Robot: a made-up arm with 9 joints.
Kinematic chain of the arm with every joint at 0, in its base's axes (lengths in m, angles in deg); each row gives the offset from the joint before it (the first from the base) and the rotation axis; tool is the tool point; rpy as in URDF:
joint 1: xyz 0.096 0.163 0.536 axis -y
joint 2: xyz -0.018 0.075 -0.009 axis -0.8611 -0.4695 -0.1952
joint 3: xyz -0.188 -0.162 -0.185 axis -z
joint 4: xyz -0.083 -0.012 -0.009 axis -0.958 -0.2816 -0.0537
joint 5: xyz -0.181 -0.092 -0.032 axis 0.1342 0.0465 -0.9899
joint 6: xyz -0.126 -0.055 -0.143 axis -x
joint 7: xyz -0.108 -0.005 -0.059 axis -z
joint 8: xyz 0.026 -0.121 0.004 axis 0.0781 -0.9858 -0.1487
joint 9: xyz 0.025 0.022 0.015 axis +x
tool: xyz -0.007 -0.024 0.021 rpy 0 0 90
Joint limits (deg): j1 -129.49..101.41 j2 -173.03..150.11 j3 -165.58..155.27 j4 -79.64..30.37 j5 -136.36..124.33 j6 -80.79..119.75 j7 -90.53..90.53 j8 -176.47..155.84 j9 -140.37..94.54
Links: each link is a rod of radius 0.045 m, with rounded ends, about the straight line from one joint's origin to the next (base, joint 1, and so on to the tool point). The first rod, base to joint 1, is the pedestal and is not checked.
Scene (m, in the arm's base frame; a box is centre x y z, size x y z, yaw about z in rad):
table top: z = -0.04
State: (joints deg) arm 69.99 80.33 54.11 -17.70 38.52 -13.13 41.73 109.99 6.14
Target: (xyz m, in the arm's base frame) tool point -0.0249 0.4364 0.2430
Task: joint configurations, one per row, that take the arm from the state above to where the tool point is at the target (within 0.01 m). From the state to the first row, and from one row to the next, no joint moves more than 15 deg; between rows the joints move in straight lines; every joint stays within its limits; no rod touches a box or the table.
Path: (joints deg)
1: 58.35 72.91 51.55 -30.56 52.06 -13.77 47.10 109.19 4.88
2: 46.71 65.48 49.00 -43.41 65.59 -14.42 52.48 108.38 3.61
3: 35.06 58.06 46.44 -56.27 79.13 -15.06 57.85 107.58 2.35
4: 23.42 50.63 43.89 -69.12 92.66 -15.71 63.23 106.77 1.09

